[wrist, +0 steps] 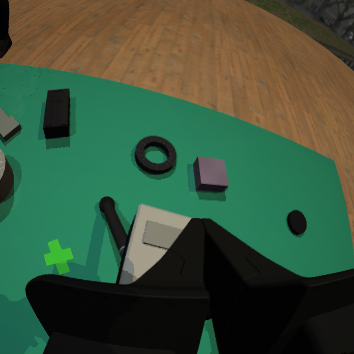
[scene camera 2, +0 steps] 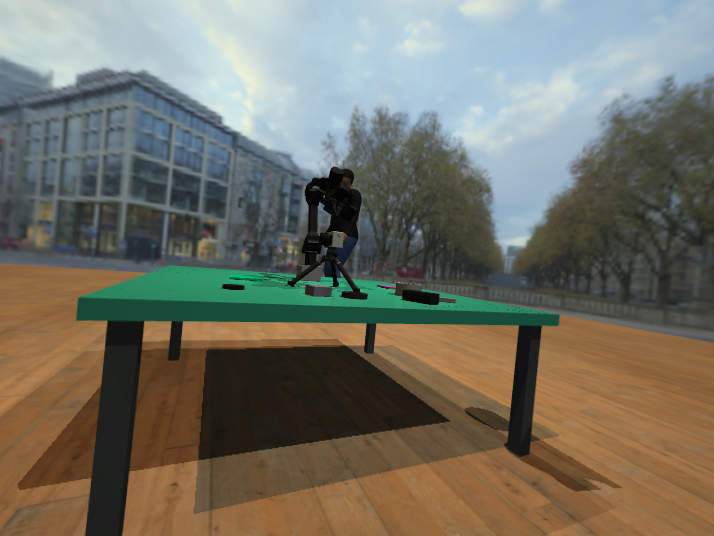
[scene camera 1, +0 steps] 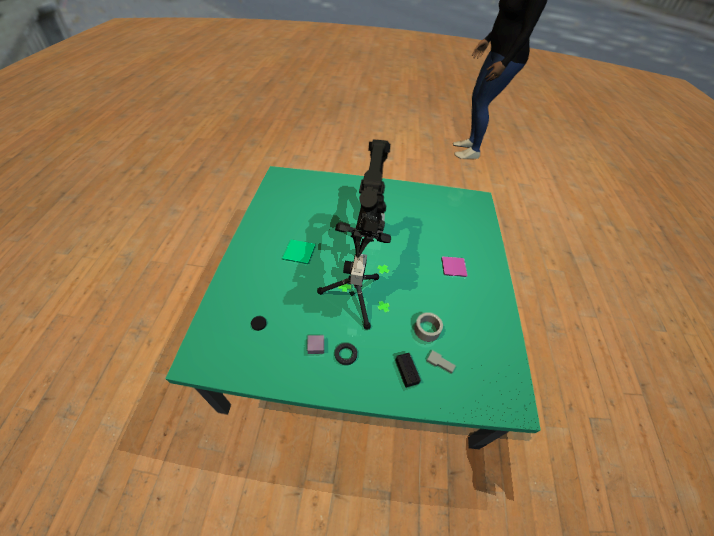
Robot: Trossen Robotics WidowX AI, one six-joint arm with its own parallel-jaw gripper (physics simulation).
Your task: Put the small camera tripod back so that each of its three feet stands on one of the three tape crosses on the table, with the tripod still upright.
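Seen in the pictures: gripper, fingertip midpoint: (wrist: 199,226) (scene camera 2: 336,217) (scene camera 1: 357,257); arm's base at its link origin: (scene camera 2: 310,265).
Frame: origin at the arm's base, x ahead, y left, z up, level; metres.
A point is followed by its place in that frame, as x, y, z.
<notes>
The small tripod (scene camera 1: 362,300) @[0.466, 0.011, 0.009] (scene camera 2: 334,257) @[0.435, -0.020, 0.046] with its pale camera head (scene camera 1: 358,270) @[0.435, -0.017, 0.143] (scene camera 2: 337,239) @[0.455, -0.022, 0.113] (wrist: 150,237) @[0.432, -0.011, 0.143] stands upright. In scene camera 1 its feet are off the crosses: one lies left of the left green cross (scene camera 1: 344,287) @[0.359, -0.075, -0.074], one left of and nearer than the near cross (scene camera 1: 383,306) @[0.421, 0.096, -0.074] (wrist: 59,256) @[0.421, 0.094, -0.074], one left of and nearer than the far cross (scene camera 1: 383,268) @[0.224, 0.074, -0.074]. My gripper (scene camera 1: 358,253) @[0.426, -0.025, 0.199] (wrist: 199,226) @[0.426, -0.025, 0.199] is shut and empty, its tips meeting just above and at the arm side of the camera head. The fingers hide much of the head and legs in the wrist view.
On the green table (scene camera 1: 230,346) @[0.707, -0.437, -0.075] lie a purple block (scene camera 1: 315,343) @[0.645, -0.129, -0.047] (wrist: 212,174) @[0.633, -0.129, -0.047], a black disc (scene camera 1: 258,323) @[0.598, -0.364, -0.064] (wrist: 297,222) @[0.590, -0.362, -0.065], a black box (scene camera 1: 407,369) @[0.688, 0.206, -0.041] (wrist: 57,114) @[0.661, 0.194, -0.040], a grey piece (scene camera 1: 441,361) @[0.628, 0.329, -0.060], a green square (scene camera 1: 298,251) @[0.209, -0.313, -0.065] and a magenta square (scene camera 1: 454,266) @[0.154, 0.389, -0.065]. Two rings lie near the front.
</notes>
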